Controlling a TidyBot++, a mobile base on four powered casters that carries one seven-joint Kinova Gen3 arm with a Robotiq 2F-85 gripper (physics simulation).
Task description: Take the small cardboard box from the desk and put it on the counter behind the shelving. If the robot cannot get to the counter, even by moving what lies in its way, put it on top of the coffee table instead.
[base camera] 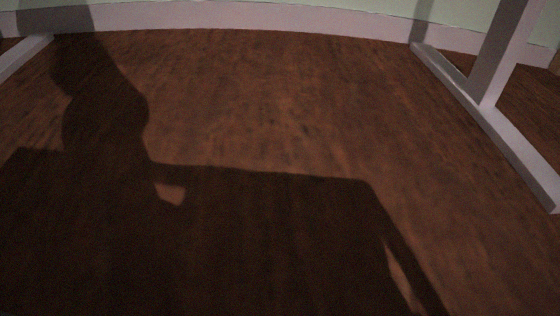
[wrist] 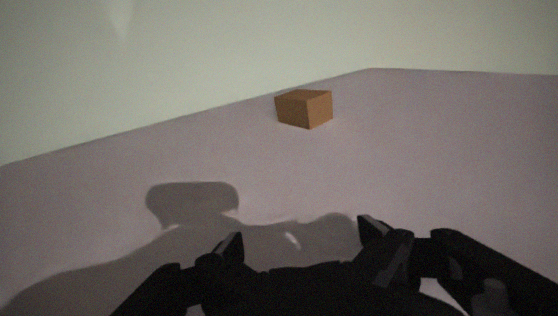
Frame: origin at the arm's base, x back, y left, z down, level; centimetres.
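Seen in the pictures: gripper, fingertip midpoint: (wrist: 300, 236).
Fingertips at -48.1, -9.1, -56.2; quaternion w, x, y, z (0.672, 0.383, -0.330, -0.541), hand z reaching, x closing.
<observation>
A point is followed by its place in that frame, as x, y, z.
The small cardboard box (wrist: 305, 109) @(-69.3, -17.5, -58.9) is brown and sits on the pale desk top (wrist: 425, 165) @(-52.3, -24.1, -55.3) in the wrist view, a little above and right of the middle, close to the desk's left-hand far edge. My gripper (wrist: 300, 236) @(-48.1, -9.1, -56.2) is open, its two dark fingers wide apart at the bottom of the wrist view. The box lies beyond the fingertips, apart from them. The counter, the shelving and the coffee table do not show in either view.
In the base camera view, a pale leg with a long foot (base camera: 500, 130) stands on the wooden floor (base camera: 280, 110) @(-61.7, -0.6, 39.7) at the right. Another pale foot (base camera: 25, 55) @(-79.2, 71.6, 37.9) shows at the upper left. A wall with a pale baseboard (base camera: 250, 17) @(-107.2, 10.7, 35.8) runs across the back. My shadow falls on floor and desk.
</observation>
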